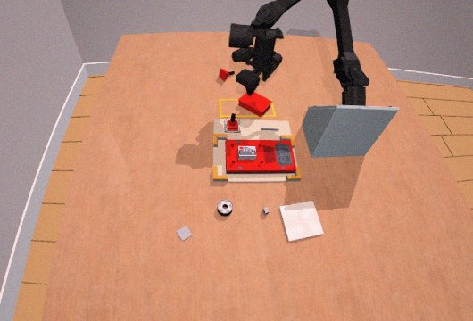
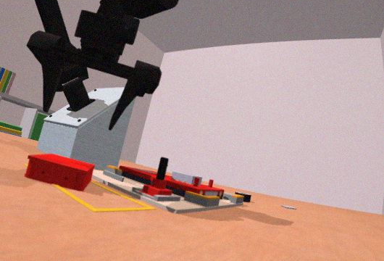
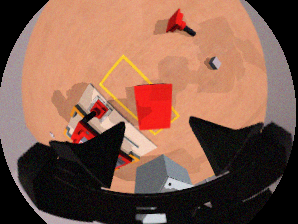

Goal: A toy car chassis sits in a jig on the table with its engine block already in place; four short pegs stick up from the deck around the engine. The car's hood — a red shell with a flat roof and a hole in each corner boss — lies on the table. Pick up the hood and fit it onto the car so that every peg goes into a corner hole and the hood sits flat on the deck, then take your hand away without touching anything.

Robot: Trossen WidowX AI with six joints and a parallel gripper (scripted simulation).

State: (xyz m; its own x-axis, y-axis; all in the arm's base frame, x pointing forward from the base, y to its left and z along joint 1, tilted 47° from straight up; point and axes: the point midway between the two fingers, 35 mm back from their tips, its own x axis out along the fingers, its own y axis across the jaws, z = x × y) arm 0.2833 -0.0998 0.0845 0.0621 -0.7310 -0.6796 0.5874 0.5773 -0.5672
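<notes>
The red hood lies 60 mm below my gripper tip. From my gripper tip the other things lie so: grey engine block 40 mm ahead, 230 mm to the left, 60 mm below; white square sheet 100 mm behind, 420 mm to the left, 80 mm below; small cube 390 mm to the left, 70 mm below.
</notes>
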